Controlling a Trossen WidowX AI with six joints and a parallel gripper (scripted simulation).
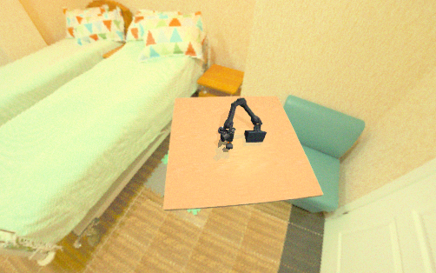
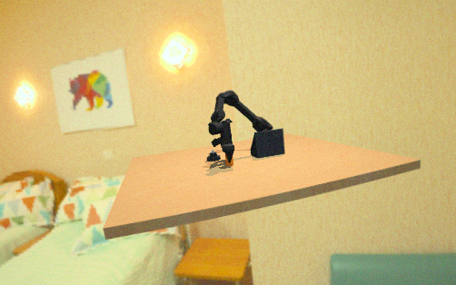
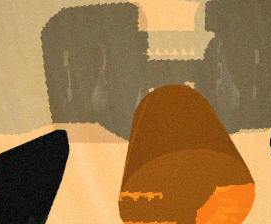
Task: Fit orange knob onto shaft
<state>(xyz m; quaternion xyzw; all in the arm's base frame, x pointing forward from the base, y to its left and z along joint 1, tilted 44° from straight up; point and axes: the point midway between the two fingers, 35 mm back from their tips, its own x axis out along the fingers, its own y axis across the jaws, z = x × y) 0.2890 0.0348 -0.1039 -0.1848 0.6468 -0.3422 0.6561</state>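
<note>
Right now my gripper tip is 2 cm below the orange knob. The rest, counted from my gripper tip: shaft: 3 cm ahead, 21 cm to the right, 1 cm above.
</note>
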